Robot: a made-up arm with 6 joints.
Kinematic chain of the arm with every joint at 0, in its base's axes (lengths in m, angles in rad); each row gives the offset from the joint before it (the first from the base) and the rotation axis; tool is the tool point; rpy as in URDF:
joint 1: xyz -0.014 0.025 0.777 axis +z
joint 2: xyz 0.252 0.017 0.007 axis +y
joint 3: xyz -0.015 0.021 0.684 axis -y
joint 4: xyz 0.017 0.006 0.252 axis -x
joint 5: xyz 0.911 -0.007 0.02 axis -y
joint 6: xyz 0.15 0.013 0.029 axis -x
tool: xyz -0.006 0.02 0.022 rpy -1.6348 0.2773 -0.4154
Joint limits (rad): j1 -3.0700..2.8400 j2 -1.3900..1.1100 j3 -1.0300..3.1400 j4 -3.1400..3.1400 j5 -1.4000..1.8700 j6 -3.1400..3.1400
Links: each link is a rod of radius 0.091 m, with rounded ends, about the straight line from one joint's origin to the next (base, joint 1, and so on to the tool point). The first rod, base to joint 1, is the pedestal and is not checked.
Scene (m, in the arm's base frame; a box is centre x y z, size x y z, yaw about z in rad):
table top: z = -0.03
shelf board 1: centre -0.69 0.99 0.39 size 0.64 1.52 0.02 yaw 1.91
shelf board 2: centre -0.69 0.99 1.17 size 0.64 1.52 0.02 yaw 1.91
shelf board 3: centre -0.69 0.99 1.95 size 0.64 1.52 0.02 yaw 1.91
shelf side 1: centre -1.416 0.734 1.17 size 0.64 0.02 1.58 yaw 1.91
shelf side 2: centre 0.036 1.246 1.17 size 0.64 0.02 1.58 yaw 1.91
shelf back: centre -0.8 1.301 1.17 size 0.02 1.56 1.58 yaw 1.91
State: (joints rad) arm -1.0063 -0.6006 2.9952 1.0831 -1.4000 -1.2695
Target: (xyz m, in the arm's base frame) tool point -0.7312 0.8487 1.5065
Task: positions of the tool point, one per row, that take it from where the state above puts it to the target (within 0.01 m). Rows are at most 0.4 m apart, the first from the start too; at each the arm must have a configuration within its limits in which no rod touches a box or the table.
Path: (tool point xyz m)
1: -0.7470 0.6009 0.9422
2: -0.8062 0.3539 1.1604
3: -0.7496 0.1196 1.3601
4: -0.7189 0.2327 1.4053
5: -0.6645 0.3406 1.4549
6: -0.5864 0.4386 1.5065
7: -0.6523 0.5693 1.5305
8: -0.7016 0.7078 1.5303
9: -0.7312 0.8487 1.5065

